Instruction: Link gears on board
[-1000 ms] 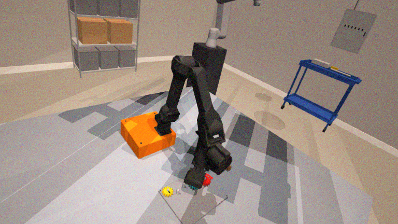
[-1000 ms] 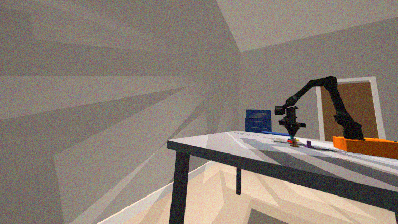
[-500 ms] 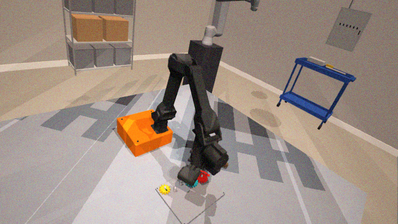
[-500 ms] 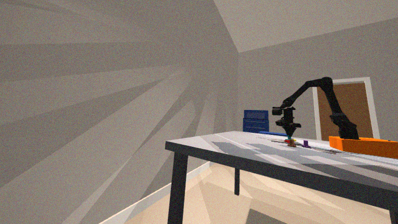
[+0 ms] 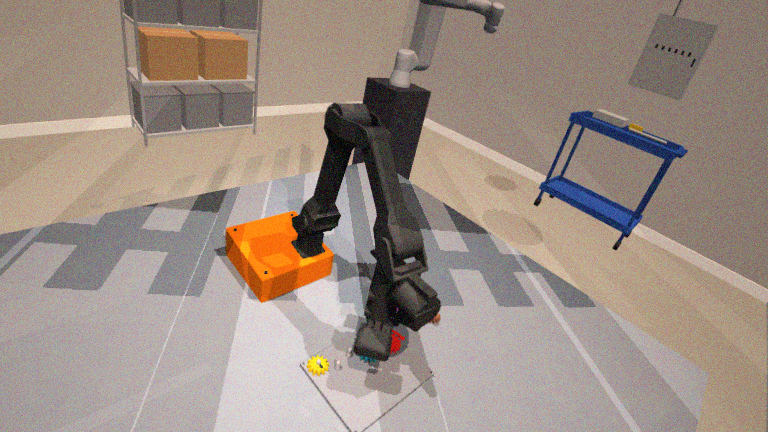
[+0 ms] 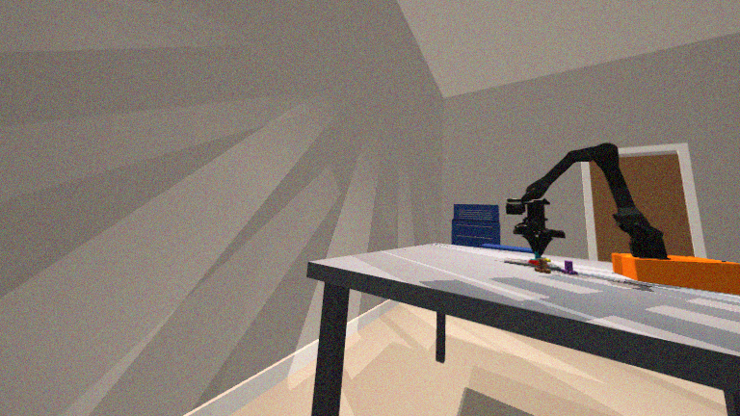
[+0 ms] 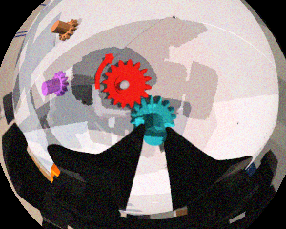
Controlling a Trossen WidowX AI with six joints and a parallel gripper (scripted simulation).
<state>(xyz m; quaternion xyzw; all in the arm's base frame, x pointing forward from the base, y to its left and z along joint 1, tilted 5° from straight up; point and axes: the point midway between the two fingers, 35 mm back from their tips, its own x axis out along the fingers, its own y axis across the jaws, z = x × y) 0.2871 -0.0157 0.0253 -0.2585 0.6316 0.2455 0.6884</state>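
My gripper tip is now 1 cm above the teal gear. Round my gripper tip: red arrow: 1 cm behind, 8 cm to the left, 3 cm below; then yellow gear: 3 cm behind, 11 cm to the right, 2 cm below; then red gear: 5 cm to the left, 2 cm below.
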